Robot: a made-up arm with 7 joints.
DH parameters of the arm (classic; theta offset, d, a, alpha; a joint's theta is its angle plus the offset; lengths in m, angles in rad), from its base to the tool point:
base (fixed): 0 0 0 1.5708
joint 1: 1.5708 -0.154 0 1.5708
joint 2: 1.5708 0 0 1.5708
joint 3: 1.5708 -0.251 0 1.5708
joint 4: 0 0 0 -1.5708
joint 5: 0 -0.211 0 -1.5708
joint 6: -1.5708 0 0 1.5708
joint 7: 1.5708 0 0 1.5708
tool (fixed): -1.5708 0 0 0
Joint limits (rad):
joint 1: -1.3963..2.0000
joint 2: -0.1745..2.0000
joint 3: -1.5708..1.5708
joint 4: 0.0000..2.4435
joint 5: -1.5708..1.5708
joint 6: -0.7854..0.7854
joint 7: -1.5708..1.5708
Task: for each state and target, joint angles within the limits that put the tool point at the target. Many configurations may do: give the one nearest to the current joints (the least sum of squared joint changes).
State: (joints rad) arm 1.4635 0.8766 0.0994 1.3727 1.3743 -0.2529 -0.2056
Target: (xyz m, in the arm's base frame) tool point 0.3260 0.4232 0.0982
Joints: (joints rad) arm 1.4519 0.6985 0.0401 0.7022 1.3743 -0.2529 -0.2056
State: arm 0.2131 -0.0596 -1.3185 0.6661 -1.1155 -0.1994 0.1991
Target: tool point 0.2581 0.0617 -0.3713
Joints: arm 0.5962 -0.1610 -1.3038 0.0917 -1.1155 -0.1994 0.1991
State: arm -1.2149 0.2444 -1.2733 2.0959 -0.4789 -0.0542 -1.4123
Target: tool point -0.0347 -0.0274 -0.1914
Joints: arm -0.7521 -0.0817 -1.0089 1.9254 -0.4789 -0.0542 -1.4123
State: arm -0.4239 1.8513 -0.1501 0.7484 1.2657 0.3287 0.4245
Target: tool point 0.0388 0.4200 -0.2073
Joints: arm -0.8289 1.5675 -0.5534 1.4979 1.2657 0.3287 0.4245
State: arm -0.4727 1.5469 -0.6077 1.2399 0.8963 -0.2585 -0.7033
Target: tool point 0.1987 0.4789 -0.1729
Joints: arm 0.2690 1.1631 -0.4630 0.8809 0.8963 -0.2585 -0.7033
